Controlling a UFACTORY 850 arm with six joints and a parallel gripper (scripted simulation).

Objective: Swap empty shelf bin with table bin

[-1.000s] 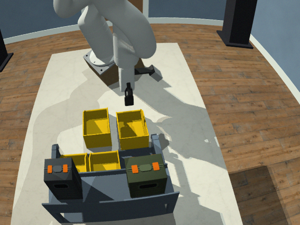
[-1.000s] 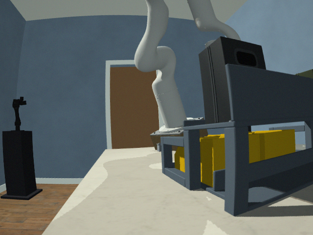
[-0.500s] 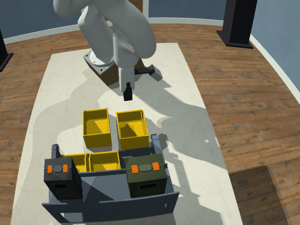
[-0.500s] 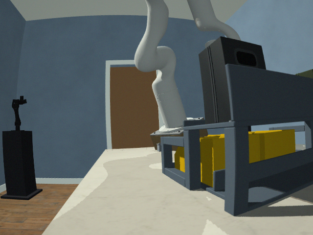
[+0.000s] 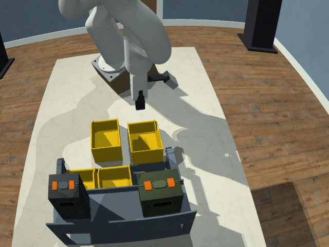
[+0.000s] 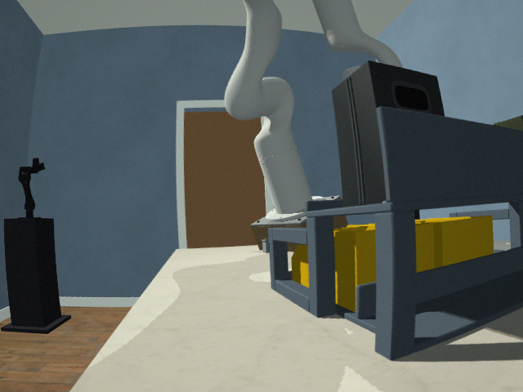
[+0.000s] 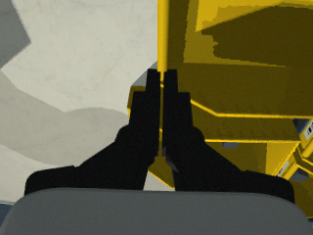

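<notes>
Right now my hand is 190 mm short of the shelf lip, 90 mm to the left of it and 110 mm above it. From my hand the other things lie so: dark grey case 390 mm ahead, 190 mm to the right, 40 mm above; then green case 370 mm ahead, 40 mm to the left, 30 mm above.
</notes>
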